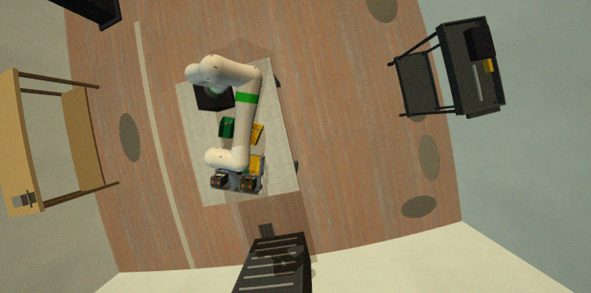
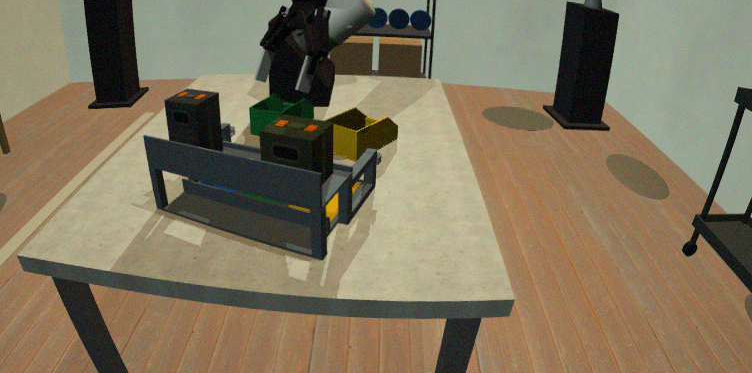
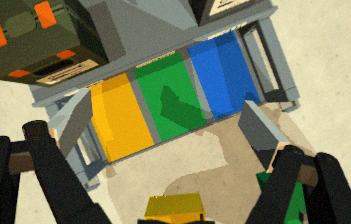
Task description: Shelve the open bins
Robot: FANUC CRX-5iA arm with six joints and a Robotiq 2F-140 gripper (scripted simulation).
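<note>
Now: hand 190 mm past the yellow bin, 190 mm above it and 170 mm to the right of it. The rest, counted from my hand: green bin 310 mm behind, 190 mm below, 30 mm to the right.
</note>
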